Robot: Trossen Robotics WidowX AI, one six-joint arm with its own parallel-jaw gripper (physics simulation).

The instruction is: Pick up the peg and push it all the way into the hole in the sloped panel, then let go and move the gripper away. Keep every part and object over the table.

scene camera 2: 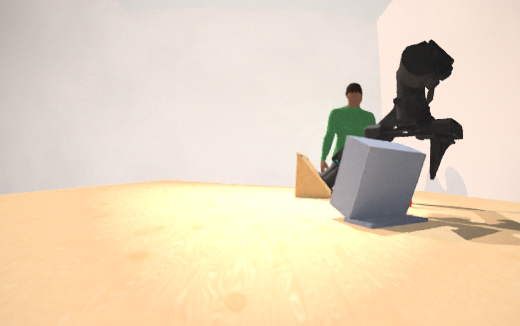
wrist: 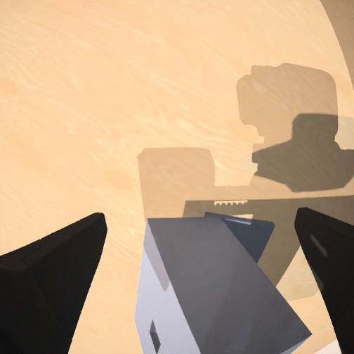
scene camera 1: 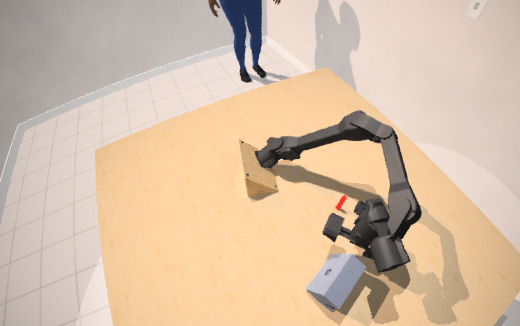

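Pixels of known places: gripper, between the fingertips: [scene camera 1: 348, 247]; arm's base, origin of its link: [scene camera 2: 325, 181] [scene camera 1: 262, 159].
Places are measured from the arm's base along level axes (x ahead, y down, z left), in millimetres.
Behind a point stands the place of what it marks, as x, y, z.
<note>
The red peg [scene camera 1: 341, 202] {262, -11, 165} appears to stand on end on the table; in scene camera 2 a sliver of the peg [scene camera 2: 411, 203] {264, 35, 176} shows beside the block. The blue-grey block with the sloped panel [scene camera 1: 336, 281] {463, -80, 6} [scene camera 2: 385, 182] {486, -16, 22} [wrist: 215, 280] stands in front of the arm. Its small dark hole [scene camera 1: 328, 272] {433, -22, 16} [wrist: 155, 337] is empty. My gripper [scene camera 1: 353, 239] {397, -23, 103} [wrist: 203, 221] is open and empty, raised over the table between peg and block. One finger points down in scene camera 2; the other is hidden there. The peg is not clearly visible in the wrist view.
The arm's base sits on a wooden wedge [scene camera 1: 252, 172] {69, -52, -62} [scene camera 2: 310, 180] {105, -5, -56} on the table [scene camera 1: 200, 240] {188, 43, -292} [scene camera 2: 150, 260] {707, 43, -216} [wrist: 75, 100]. The arm arches over to the right of the peg. A person [scene camera 1: 247, 30] [scene camera 2: 350, 122] stands beyond the table. Arm shadows fall beside the block.
</note>
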